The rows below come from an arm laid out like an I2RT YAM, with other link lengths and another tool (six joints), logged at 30 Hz.
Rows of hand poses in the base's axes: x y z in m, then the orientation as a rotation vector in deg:
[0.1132, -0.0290, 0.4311, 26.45, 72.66, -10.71]
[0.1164, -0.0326, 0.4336, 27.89, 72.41, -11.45]
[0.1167, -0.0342, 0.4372, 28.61, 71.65, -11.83]
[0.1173, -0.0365, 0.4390, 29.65, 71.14, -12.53]
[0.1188, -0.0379, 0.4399, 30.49, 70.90, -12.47]
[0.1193, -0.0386, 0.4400, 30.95, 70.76, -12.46]
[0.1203, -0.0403, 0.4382, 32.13, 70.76, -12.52]
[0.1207, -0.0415, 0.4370, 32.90, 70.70, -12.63]
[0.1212, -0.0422, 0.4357, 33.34, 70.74, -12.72]
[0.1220, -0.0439, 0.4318, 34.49, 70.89, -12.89]
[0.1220, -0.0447, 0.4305, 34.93, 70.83, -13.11]
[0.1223, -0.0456, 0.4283, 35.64, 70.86, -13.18]
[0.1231, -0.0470, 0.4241, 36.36, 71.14, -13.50]
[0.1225, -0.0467, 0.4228, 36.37, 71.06, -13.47]
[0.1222, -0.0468, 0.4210, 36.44, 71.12, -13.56]
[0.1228, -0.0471, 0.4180, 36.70, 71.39, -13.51]
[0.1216, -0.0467, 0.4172, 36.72, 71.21, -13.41]
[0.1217, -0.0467, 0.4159, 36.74, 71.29, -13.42]
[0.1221, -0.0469, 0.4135, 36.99, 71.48, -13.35]
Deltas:
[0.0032, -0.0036, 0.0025, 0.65, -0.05, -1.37]
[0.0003, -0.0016, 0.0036, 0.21, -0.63, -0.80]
[0.0006, -0.0023, 0.0018, 0.33, -0.30, -1.17]
[0.0015, -0.0014, 0.0009, 0.62, -0.24, -0.46]
[0.0005, -0.0007, 0.0001, 0.33, -0.13, -0.27]
[0.0010, -0.0017, -0.0018, 0.87, 0.03, -0.69]
[0.0004, -0.0012, -0.0012, 0.52, -0.02, -0.51]
[0.0005, -0.0007, -0.0013, 0.30, 0.07, -0.30]
[0.0008, -0.0017, -0.0039, 0.82, 0.21, -0.72]
[0.0000, -0.0008, -0.0013, 0.21, 0.02, -0.41]
[0.0003, -0.0009, -0.0022, 0.51, 0.06, -0.43]
[0.0008, -0.0014, -0.0042, 0.45, 0.37, -0.56]
[-0.0006, 0.0003, -0.0013, 0.01, -0.08, 0.00]
[-0.0003, -0.0001, -0.0018, 0.02, 0.09, -0.09]
[0.0006, -0.0003, -0.0030, 0.28, 0.24, -0.05]
[-0.0012, 0.0004, -0.0008, 0.03, -0.20, 0.02]
[0.0001, 0.0000, -0.0013, 0.03, 0.08, 0.00]
[0.0004, -0.0002, -0.0024, 0.27, 0.16, -0.04]

